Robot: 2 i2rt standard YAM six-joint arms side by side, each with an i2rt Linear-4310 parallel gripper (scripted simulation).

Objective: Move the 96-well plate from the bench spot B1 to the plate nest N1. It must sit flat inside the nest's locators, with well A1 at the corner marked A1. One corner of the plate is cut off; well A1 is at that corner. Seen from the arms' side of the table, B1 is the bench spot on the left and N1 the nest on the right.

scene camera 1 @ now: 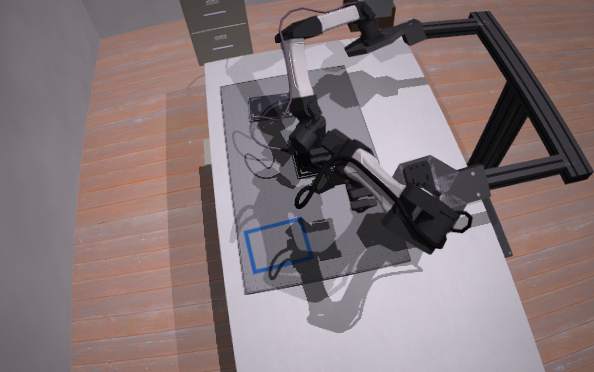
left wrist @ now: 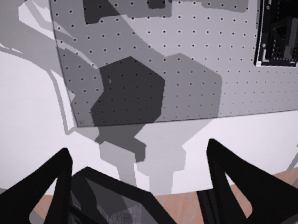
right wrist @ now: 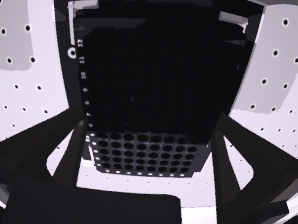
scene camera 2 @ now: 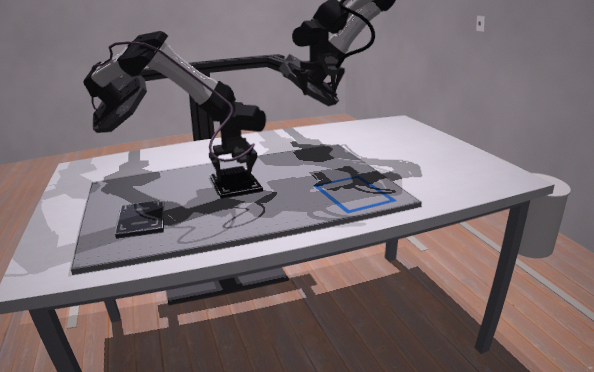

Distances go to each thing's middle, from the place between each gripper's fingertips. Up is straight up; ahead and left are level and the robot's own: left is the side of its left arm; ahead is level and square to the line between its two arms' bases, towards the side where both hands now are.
The nest N1 (scene camera 2: 153,213) lies 150 mm ahead of my right hand, 270 mm to the right of it and 20 mm below it. Round my right hand: black 96-well plate (right wrist: 131,144) right at my right hand.
My left gripper (scene camera 2: 319,93) is now 7 cm short of the black 96-well plate, 28 cm to the left of it and 21 cm above it. From my left hand the other things lie so: nest N1 (21 cm ahead, 55 cm to the right, 23 cm below).
